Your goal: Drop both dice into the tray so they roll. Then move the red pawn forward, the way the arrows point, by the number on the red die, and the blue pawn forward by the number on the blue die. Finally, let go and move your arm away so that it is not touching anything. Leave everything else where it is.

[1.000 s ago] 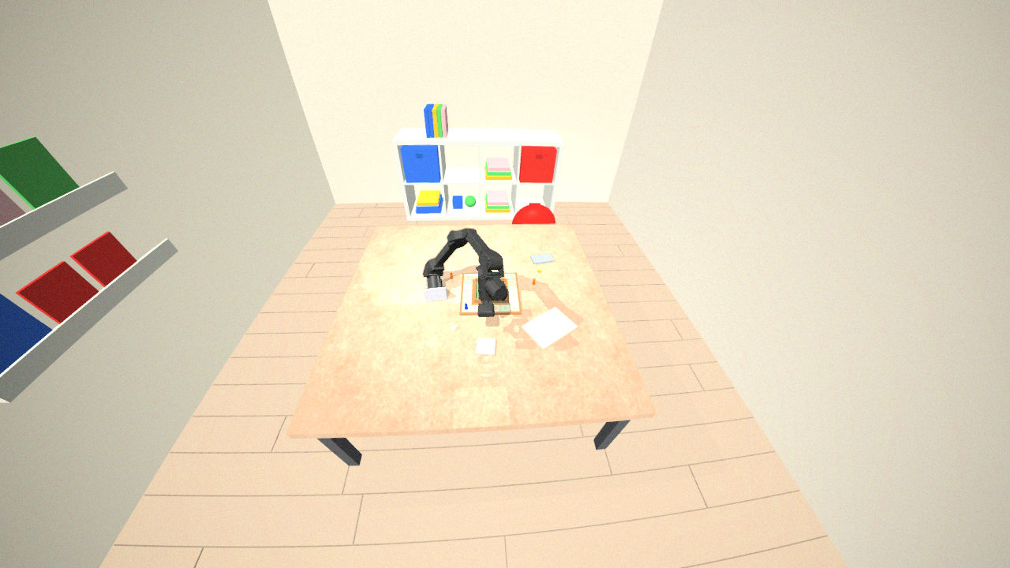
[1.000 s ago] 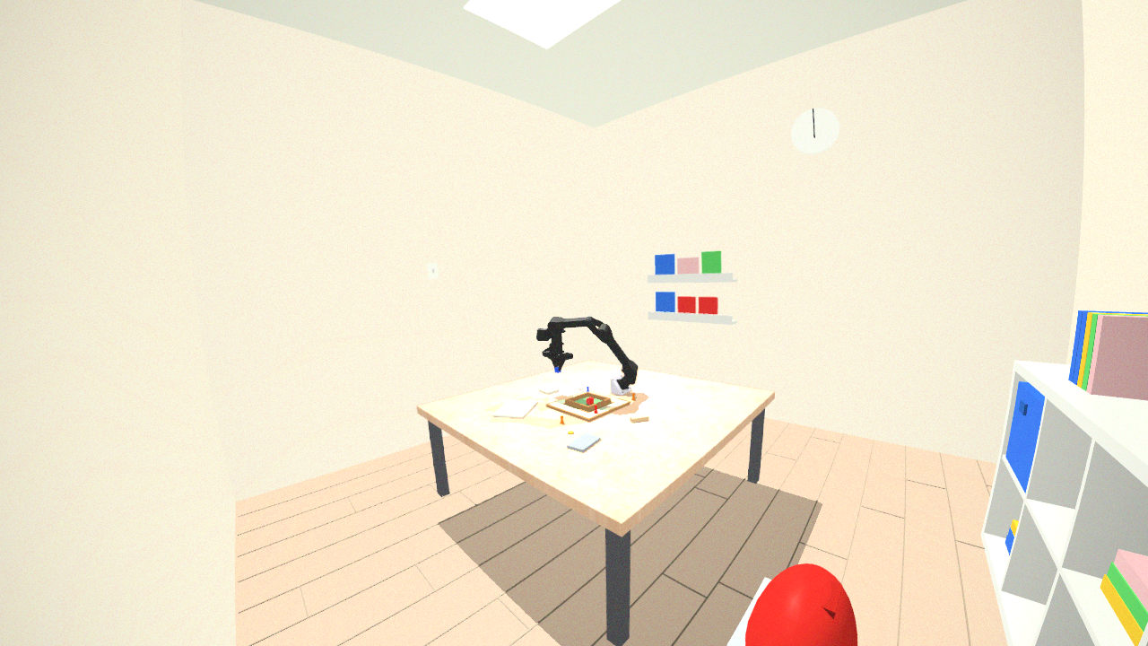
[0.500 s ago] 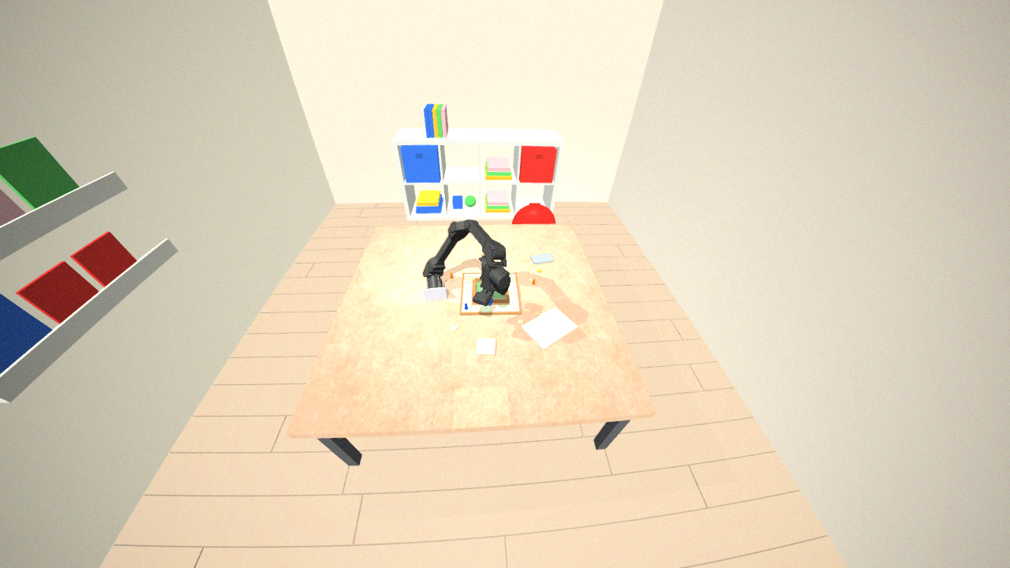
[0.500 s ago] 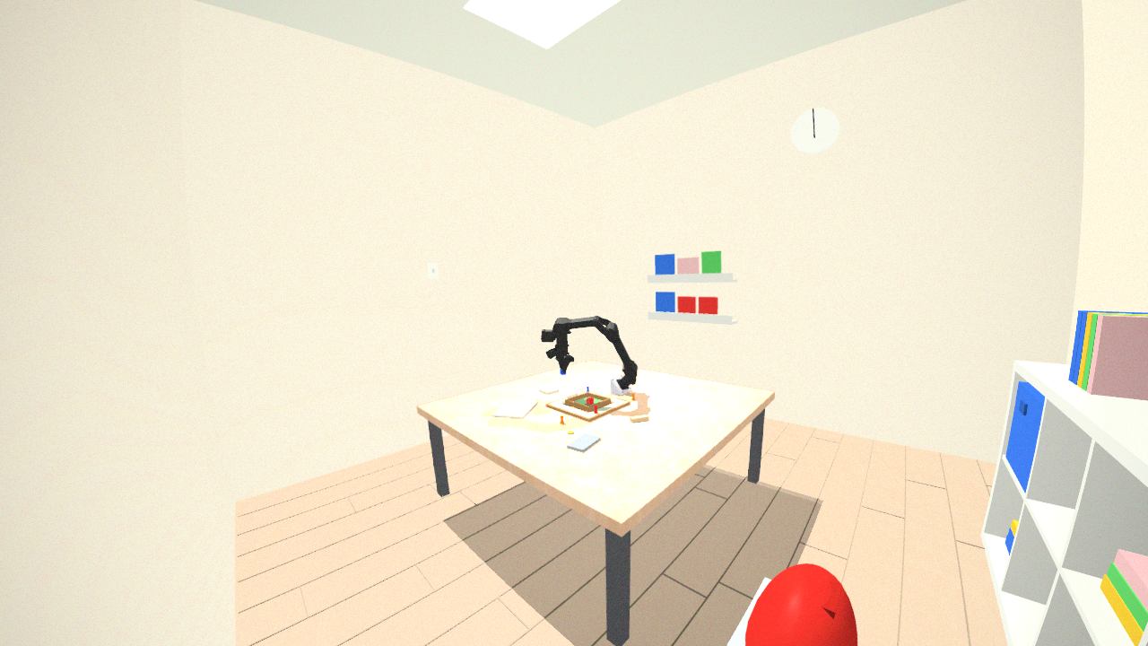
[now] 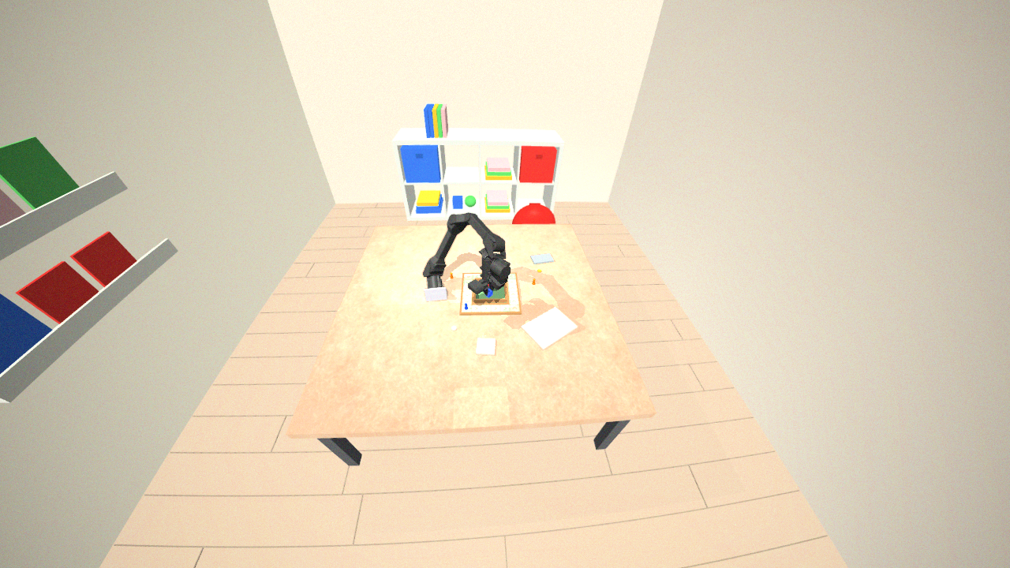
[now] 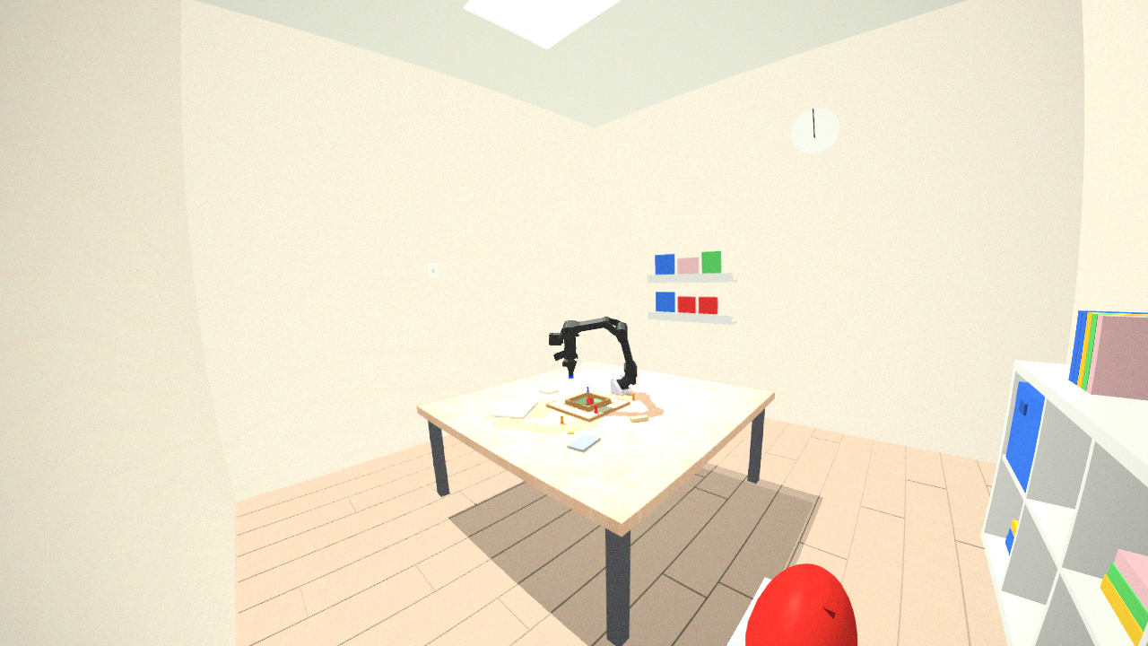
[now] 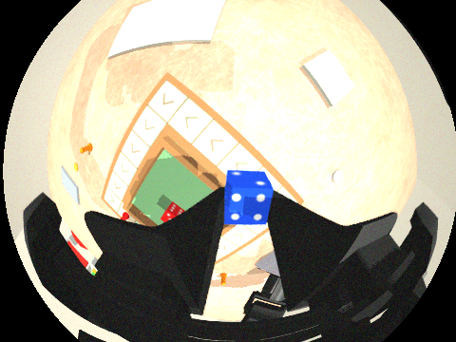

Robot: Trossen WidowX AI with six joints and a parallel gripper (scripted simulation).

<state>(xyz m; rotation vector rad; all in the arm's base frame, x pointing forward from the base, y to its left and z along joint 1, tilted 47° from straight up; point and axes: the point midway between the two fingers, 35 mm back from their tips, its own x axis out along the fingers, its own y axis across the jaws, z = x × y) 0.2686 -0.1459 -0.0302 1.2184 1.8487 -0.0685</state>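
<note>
My gripper tip is now 240 mm to the right of the red pawn, 90 mm above it and 80 mm short of it. From my gripper tip the other things lie so: white sheet (270 mm ahead, 120 mm below, 110 mm to the right); then green tray (120 mm to the left, 110 mm below, 10 mm ahead); then blue pawn (100 mm behind, 90 mm below, 10 mm to the left).
</note>
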